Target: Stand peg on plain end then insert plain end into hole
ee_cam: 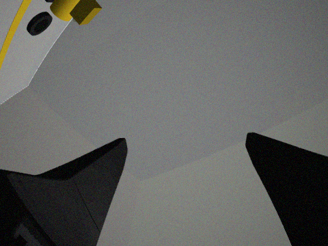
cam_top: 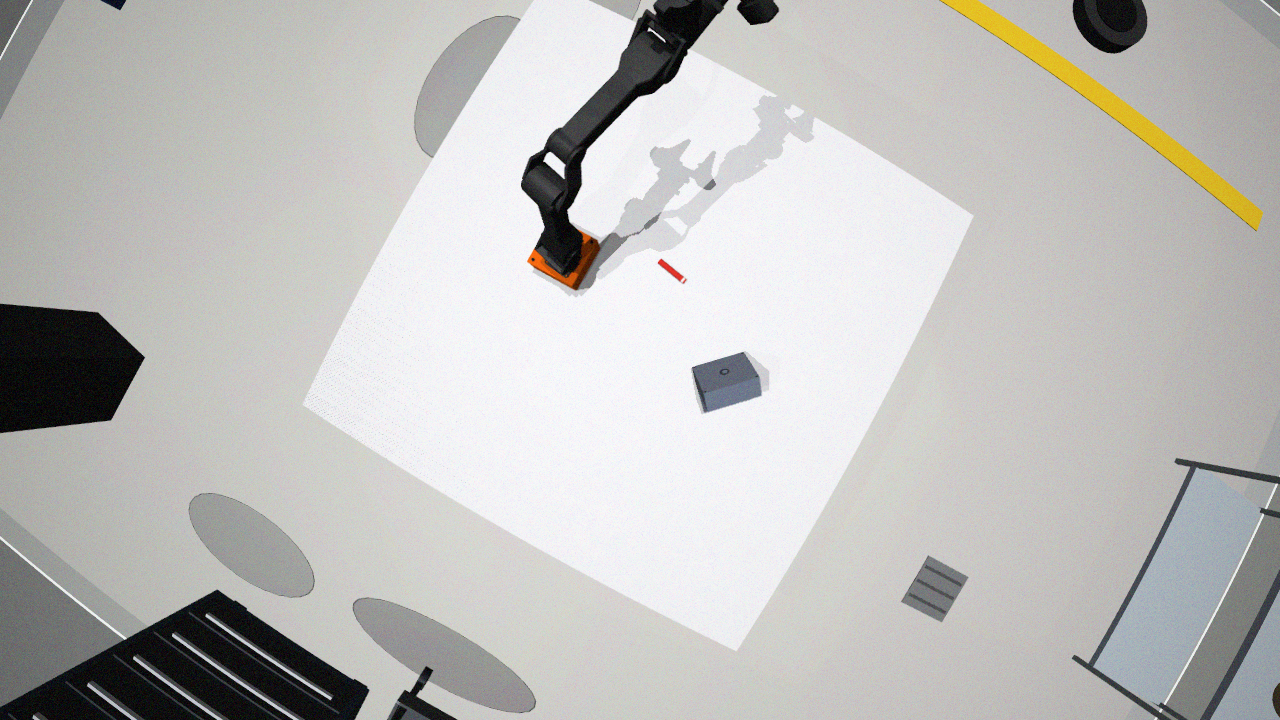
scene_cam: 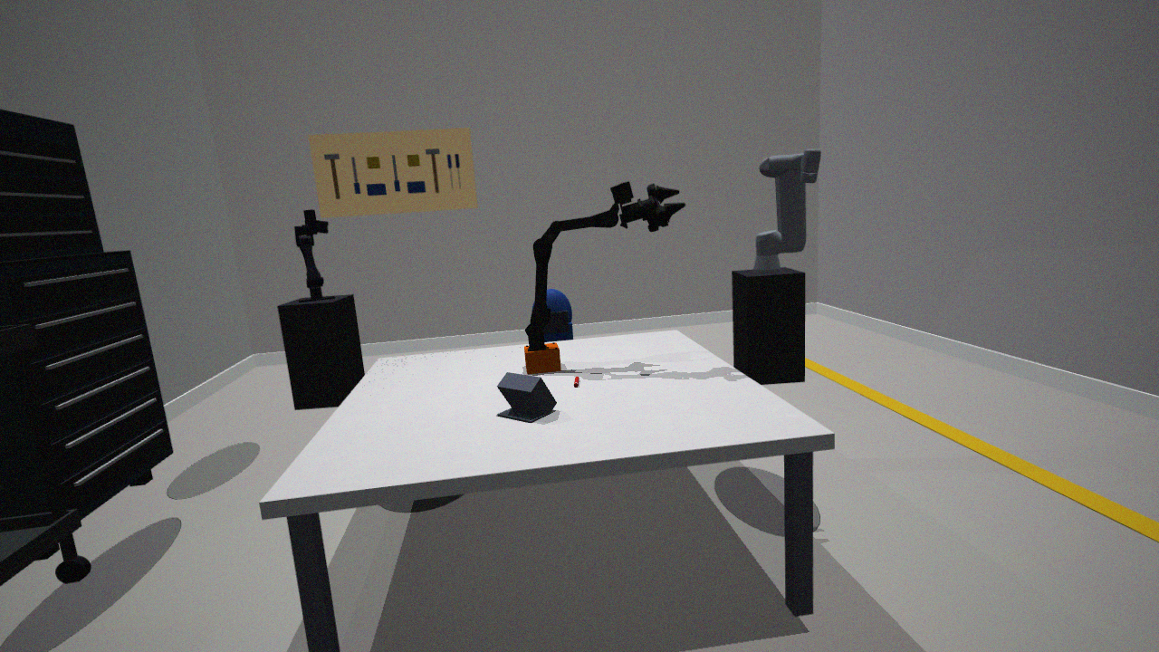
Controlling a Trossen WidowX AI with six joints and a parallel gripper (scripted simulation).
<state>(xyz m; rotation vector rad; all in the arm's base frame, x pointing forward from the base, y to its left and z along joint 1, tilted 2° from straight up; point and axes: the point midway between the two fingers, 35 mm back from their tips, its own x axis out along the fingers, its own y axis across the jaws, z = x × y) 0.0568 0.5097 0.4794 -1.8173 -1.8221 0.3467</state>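
The red peg lies 57 cm below my gripper tip, 40 cm to the right of it and 18 cm ahead of it. The rest, counted from my gripper tip: panel 54 cm to the right, 52 cm below, 42 cm ahead.
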